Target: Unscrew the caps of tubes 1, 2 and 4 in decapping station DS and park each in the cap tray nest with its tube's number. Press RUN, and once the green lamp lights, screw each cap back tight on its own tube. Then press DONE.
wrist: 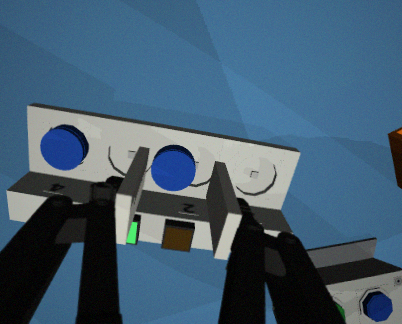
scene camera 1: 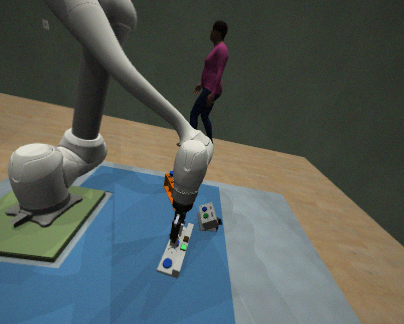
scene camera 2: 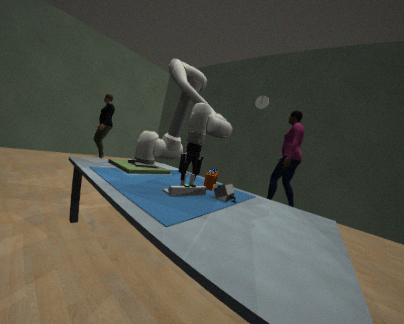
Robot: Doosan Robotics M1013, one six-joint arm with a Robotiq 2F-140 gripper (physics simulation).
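Where they show: gripper, fingertip midpoint: [wrist: 178, 173] [scene camera 1: 175, 240]; arm's base, link origin: [scene camera 1: 48, 205] [scene camera 2: 143, 165].
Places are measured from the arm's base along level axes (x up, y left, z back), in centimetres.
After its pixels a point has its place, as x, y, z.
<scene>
The white cap tray [scene camera 1: 175, 256] @(-1.5, -2.1, -58.7) [scene camera 2: 187, 191] @(-0.3, 0.2, -62.0) [wrist: 290, 161] @(-1.5, 12.3, -54.5) lies on the blue mat. One blue cap [scene camera 1: 167, 262] @(-0.6, -5.8, -56.7) [wrist: 63, 148] @(-0.6, -5.7, -56.6) sits at its number 4. Another blue cap [wrist: 173, 168] @(-0.1, 2.9, -56.4) sits at number 2. The round nest [wrist: 255, 175] @(-1.8, 9.9, -56.5) at the right end holds no cap. My gripper [scene camera 1: 175, 240] @(0.4, 3.4, -56.4) [scene camera 2: 188, 182] @(0.4, 3.4, -56.4) [wrist: 178, 173] @(0.4, 3.4, -56.4) is partly open, pointing down low at the tray. Its two pads stand either side of the number 2 cap in the wrist view, apart from it. The orange block [scene camera 1: 170, 186] @(6.2, 29.0, -43.6) [scene camera 2: 211, 181] @(3.1, 23.8, -54.0) [wrist: 397, 155] @(-1.7, 22.3, -52.1) has blue on top; its tubes are too small to tell.
A bright green square [scene camera 1: 184, 247] @(2.8, -0.1, -61.1) [wrist: 132, 233] @(2.7, 0.8, -60.8) and a brown square [scene camera 1: 186, 239] @(2.7, 3.7, -60.8) [wrist: 177, 237] @(2.7, 4.0, -60.5) are on the tray's side. A grey box [scene camera 1: 210, 223] @(2.8, 16.0, -69.1) [scene camera 2: 224, 192] @(2.1, 16.9, -71.6) with a blue button [scene camera 1: 204, 209] @(4.2, 22.2, -64.6) [wrist: 378, 306] @(4.2, 22.6, -64.2) and a green button [scene camera 1: 205, 216] @(4.1, 17.9, -66.0) stands beside the tray. Two people stand beyond the table.
</scene>
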